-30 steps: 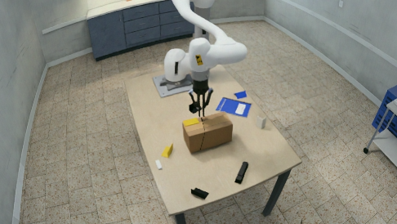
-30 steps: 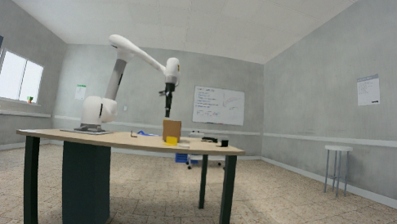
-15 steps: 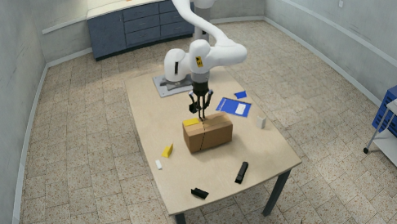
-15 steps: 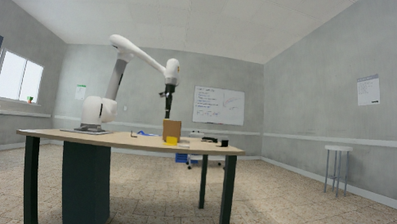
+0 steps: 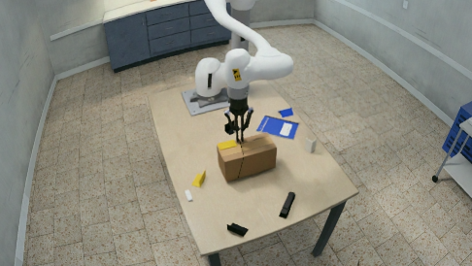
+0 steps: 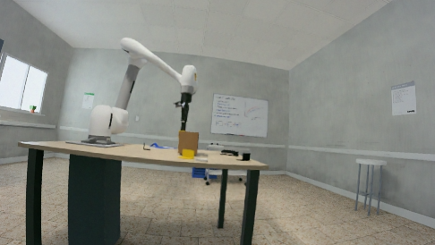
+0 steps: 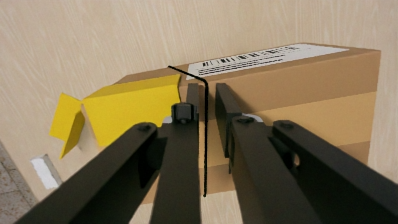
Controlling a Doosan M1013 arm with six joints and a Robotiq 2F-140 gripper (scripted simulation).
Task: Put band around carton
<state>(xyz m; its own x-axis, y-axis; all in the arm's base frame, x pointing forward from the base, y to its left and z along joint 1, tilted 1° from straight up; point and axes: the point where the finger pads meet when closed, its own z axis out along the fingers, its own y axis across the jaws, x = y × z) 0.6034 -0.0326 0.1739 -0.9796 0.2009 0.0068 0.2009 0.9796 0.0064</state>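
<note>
The brown carton is 50 mm ahead of my hand, 20 mm to the left of it and 110 mm below it. The rest, counted from my hand: white block 120 mm ahead, 300 mm to the right, 180 mm below; blue folder 170 mm behind, 300 mm to the left, 180 mm below.
</note>
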